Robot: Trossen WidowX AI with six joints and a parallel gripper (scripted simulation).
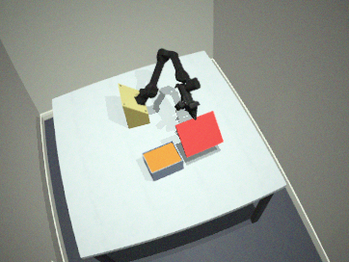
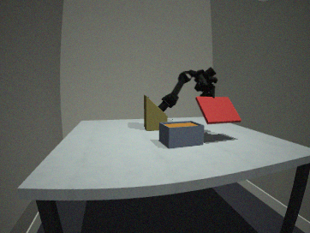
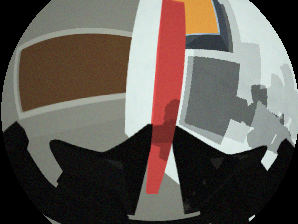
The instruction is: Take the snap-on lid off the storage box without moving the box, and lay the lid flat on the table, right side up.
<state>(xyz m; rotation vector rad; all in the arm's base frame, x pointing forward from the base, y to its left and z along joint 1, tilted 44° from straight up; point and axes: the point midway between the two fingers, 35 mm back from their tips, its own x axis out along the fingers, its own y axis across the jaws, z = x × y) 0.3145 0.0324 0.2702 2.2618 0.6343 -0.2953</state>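
My gripper tip is 70 mm short of the red lid and 50 mm above it. The rest, counted from my gripper tip: grey-blue storage box: 240 mm to the right, 180 mm below, 60 mm ahead.
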